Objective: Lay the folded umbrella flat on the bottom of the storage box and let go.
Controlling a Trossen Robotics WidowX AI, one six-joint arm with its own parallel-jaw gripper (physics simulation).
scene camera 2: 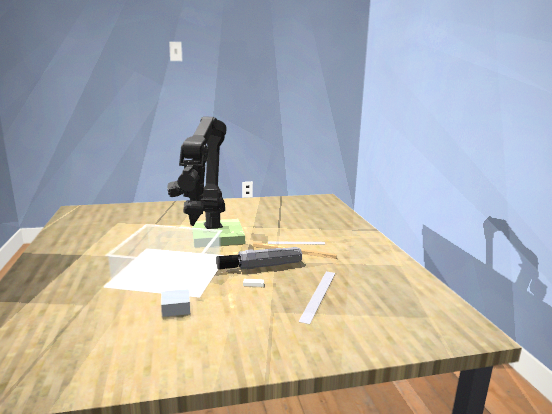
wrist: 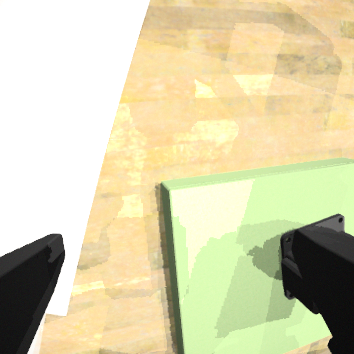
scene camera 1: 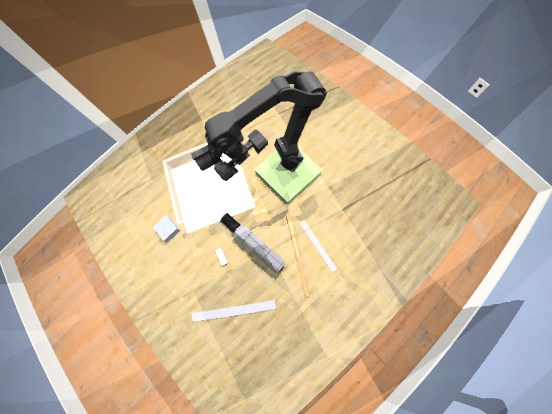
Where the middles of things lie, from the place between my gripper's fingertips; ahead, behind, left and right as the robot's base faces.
Labels:
My gripper is now 150 mm short of the storage box point(scene camera 2: 159, 257), 100 mm to the left of it and 70 mm above it.

